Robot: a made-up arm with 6 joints.
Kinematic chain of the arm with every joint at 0, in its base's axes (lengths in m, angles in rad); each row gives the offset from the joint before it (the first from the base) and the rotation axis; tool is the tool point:
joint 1: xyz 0 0 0.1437 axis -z
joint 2: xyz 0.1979 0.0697 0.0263 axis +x
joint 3: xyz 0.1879 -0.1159 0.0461 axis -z
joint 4: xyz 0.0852 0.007 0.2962 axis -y
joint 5: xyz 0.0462 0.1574 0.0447 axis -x
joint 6: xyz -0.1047 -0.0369 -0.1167 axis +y
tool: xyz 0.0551 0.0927 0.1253
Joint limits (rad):
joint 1: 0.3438..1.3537
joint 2: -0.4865..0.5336
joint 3: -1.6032..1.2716
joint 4: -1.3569..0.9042
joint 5: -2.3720..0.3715
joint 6: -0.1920..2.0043
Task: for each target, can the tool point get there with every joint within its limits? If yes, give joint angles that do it. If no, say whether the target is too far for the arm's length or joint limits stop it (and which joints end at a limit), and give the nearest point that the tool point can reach.
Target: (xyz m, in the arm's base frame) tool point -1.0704 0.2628 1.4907
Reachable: no: too far | nearest point -0.2593 -0.1671 0.6354 | short by 1.255 m
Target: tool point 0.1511 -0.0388 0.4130
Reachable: yes | joints 0.8323 0.1675 -1.3436 -0.4440 -0.4439 1.5525
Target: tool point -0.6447 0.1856 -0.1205
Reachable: no: joint limits stop it (at a limit: joint 1, joint 2, joint 3, joint 4, joint 6) | nearest point -0.1935 -0.1317 0.3280 | short by 0.711 m
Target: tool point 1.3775 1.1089 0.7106
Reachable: no: too far | nearest point 0.6906 0.2977 0.5153 | short by 1.081 m
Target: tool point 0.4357 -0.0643 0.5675
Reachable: yes | joints 0.5833 0.1322 -0.7385 -0.7658 -1.7164 0.6065
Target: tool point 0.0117 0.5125 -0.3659
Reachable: no: joint limits stop it (at a limit: joint 1, joint 2, joint 6) | nearest point 0.2756 0.2441 0.2974 | short by 0.763 m
